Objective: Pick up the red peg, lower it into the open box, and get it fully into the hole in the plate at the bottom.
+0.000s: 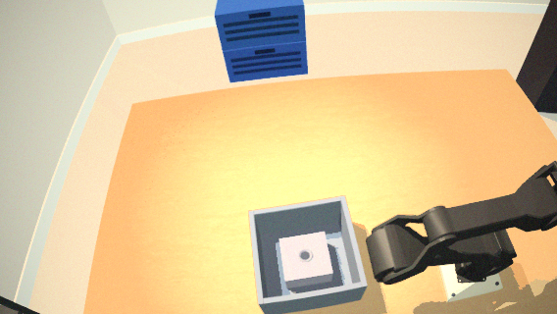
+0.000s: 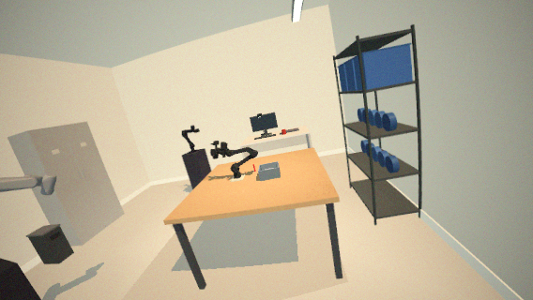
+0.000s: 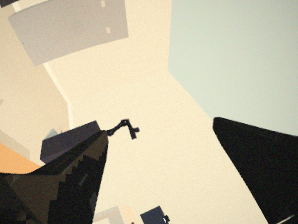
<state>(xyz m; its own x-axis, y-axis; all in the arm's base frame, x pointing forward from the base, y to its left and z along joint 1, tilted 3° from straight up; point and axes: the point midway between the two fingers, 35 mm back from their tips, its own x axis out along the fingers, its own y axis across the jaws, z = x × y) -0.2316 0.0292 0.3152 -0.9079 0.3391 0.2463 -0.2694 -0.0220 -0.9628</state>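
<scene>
Now: the red peg 380 mm ahead of my gripper tip, 100 mm to the left of it and 310 mm below it. The rest, counted from my gripper tip: grey box 600 mm ahead, 50 mm to the right, 320 mm below; pale plate 600 mm ahead, 50 mm to the right, 300 mm below.
</scene>
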